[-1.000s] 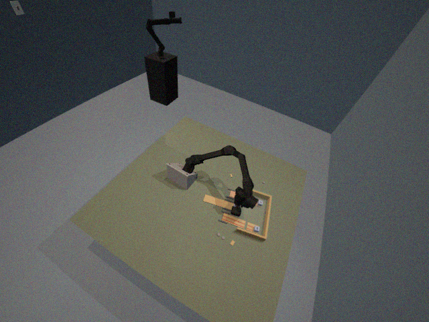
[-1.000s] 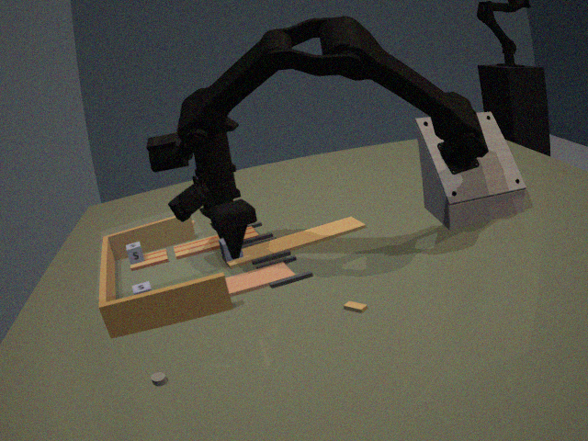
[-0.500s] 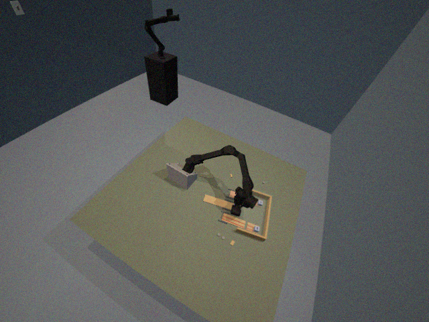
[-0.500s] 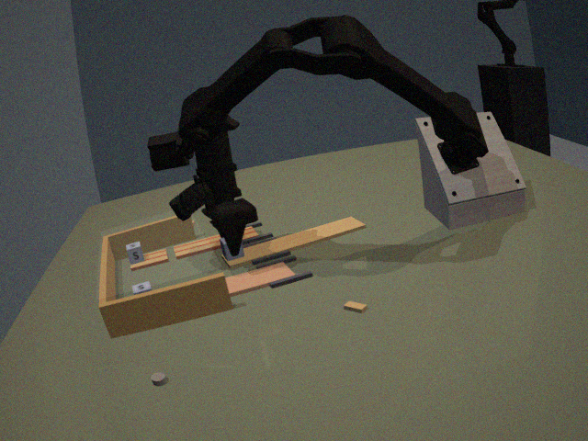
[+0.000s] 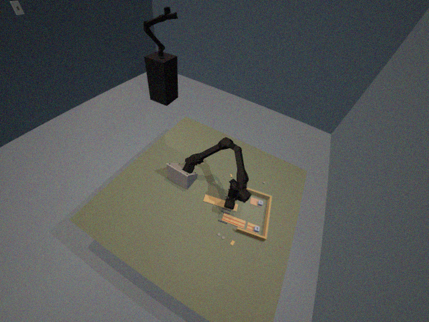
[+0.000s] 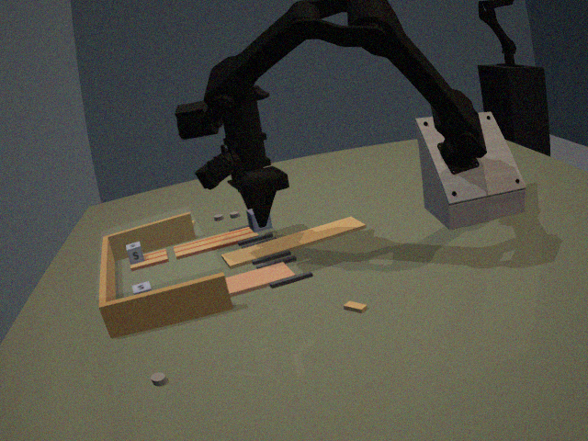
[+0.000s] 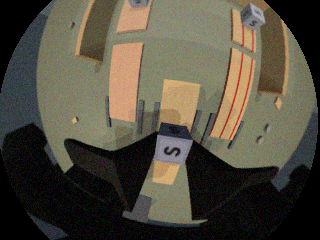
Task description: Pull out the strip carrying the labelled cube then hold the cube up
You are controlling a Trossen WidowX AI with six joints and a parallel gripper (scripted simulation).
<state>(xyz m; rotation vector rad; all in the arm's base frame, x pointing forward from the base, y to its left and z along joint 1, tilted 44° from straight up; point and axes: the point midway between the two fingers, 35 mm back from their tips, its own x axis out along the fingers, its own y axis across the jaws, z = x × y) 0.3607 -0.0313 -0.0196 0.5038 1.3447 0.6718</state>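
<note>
My gripper tip is now 50 mm past the tan strip, 20 mm to the left of it and 50 mm above it. From my gripper tip the other things lie so: pink strip (40 mm ahead, 100 mm to the left, 50 mm below); small orange block (80 mm behind, 240 mm to the left, 50 mm below).
</note>
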